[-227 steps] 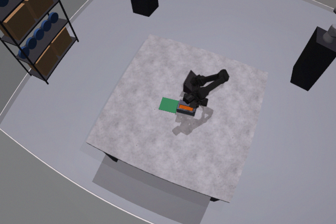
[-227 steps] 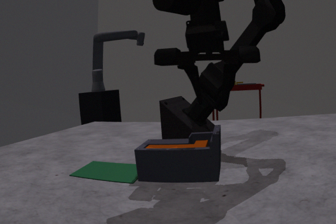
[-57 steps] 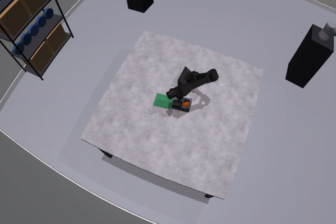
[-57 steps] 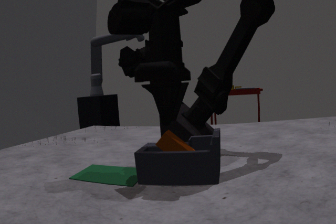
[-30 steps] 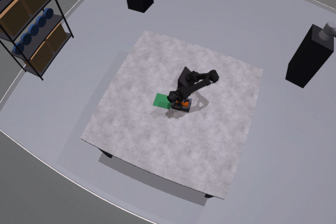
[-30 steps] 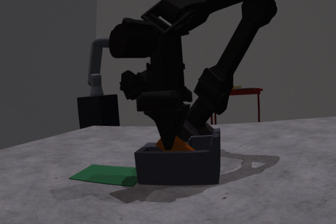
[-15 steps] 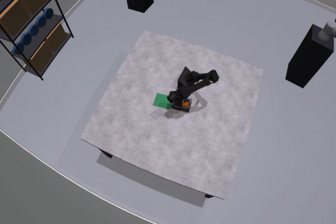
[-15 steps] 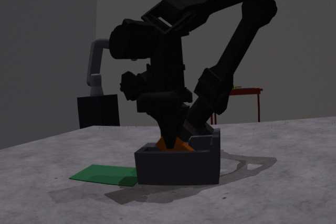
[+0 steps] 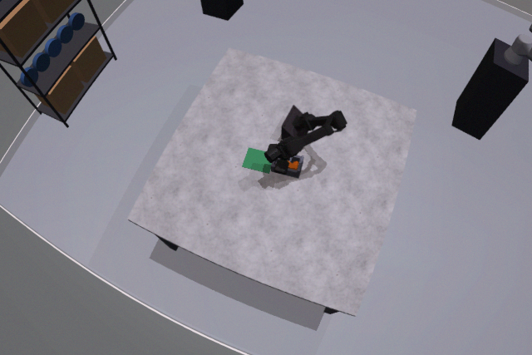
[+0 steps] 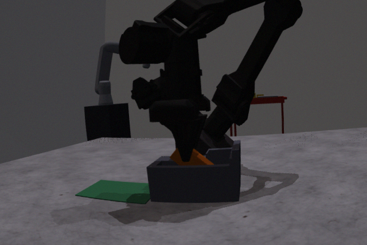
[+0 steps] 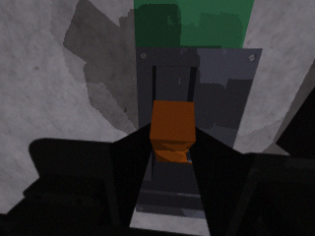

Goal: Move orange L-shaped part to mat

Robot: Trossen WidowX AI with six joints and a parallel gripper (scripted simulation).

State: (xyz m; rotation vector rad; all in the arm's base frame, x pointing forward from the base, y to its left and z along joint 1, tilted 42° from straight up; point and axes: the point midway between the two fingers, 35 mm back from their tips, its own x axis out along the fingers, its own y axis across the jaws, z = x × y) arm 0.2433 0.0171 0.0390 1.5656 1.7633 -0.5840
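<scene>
Right now my gripper tip is 10 mm short of the green mat, 140 mm to the left of it and 90 mm above it. From my gripper tip the other things lie so: orange L-shaped part: 20 mm behind, 30 mm to the left, 30 mm below.
</scene>
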